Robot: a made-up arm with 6 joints. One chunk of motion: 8 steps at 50 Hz.
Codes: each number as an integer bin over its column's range. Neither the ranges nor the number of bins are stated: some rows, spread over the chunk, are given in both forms.
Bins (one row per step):
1: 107 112 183 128 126 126
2: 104 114 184 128 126 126
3: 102 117 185 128 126 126
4: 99 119 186 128 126 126
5: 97 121 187 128 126 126
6: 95 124 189 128 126 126
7: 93 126 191 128 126 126
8: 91 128 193 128 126 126
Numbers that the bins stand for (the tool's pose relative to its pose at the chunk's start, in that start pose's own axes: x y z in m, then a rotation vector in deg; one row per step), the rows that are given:
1: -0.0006 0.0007 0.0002 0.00 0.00 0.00
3: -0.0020 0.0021 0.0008 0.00 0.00 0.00
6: -0.0039 0.0040 0.0019 0.00 0.00 0.00
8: -0.0050 0.0051 0.0030 0.00 0.00 0.00
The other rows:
2: -0.0015 0.0013 0.0005 0.00 0.00 0.00
4: -0.0028 0.0027 0.0011 0.00 0.00 0.00
5: -0.0034 0.0032 0.0013 0.00 0.00 0.00
7: -0.0045 0.0046 0.0024 0.00 0.00 0.00

